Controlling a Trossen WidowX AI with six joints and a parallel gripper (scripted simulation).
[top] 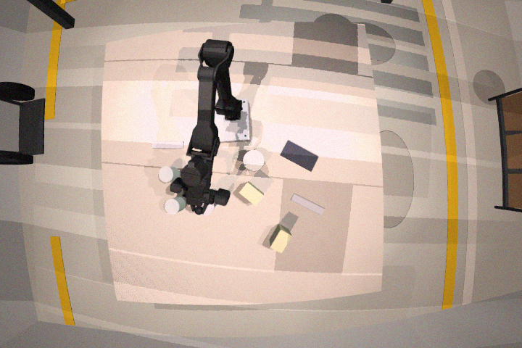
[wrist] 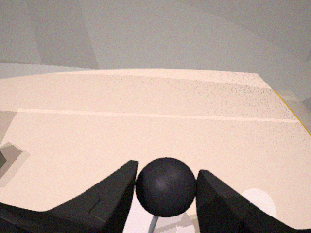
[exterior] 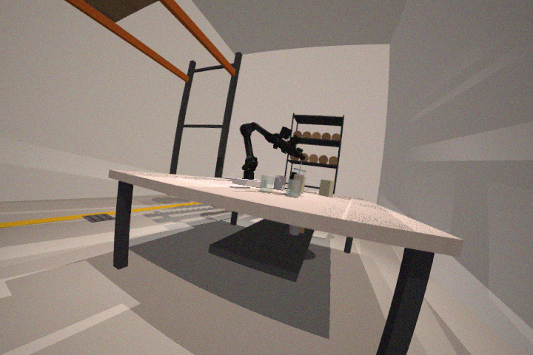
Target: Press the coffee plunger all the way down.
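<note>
My gripper tip is 2 cm past the coffee press, 1 cm to the left of it and 11 cm above it. Round my gripper tip: dark slab: 19 cm behind, 38 cm to the left, 21 cm below; white cup: 17 cm behind, 19 cm to the left, 17 cm below.
</note>
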